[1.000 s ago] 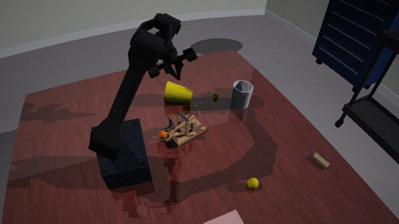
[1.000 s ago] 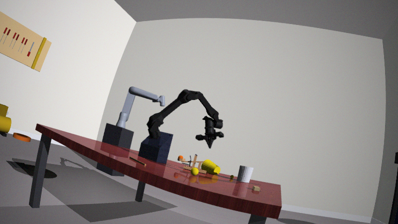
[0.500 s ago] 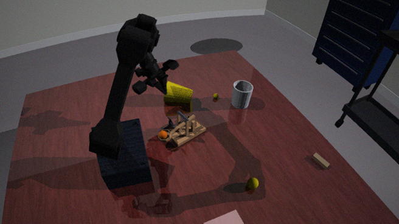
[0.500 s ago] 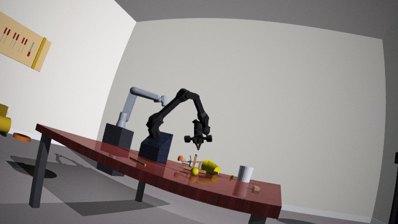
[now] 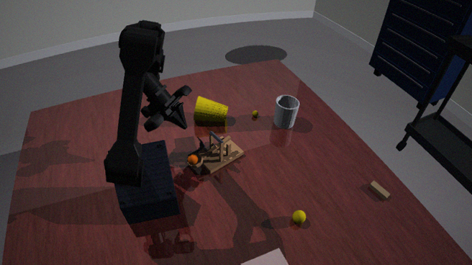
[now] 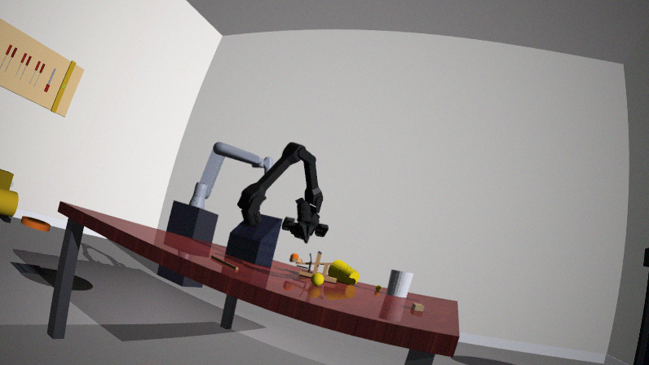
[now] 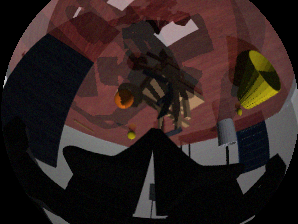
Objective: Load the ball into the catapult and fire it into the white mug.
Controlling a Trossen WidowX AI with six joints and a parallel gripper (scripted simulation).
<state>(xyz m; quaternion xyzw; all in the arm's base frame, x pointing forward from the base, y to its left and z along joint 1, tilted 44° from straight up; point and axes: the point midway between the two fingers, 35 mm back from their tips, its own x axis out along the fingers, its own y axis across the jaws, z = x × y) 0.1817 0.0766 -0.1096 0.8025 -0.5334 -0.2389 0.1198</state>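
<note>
The orange ball lies 7 cm to the right of my gripper tip, 7 cm below it and 1 cm behind it. From my gripper tip the other things lie so: white mug 40 cm ahead, 10 cm below, 2 cm to the left; wooden catapult 8 cm below, 6 cm ahead, 4 cm to the right; small yellow ball 32 cm ahead, 12 cm below, 10 cm to the left.
</note>
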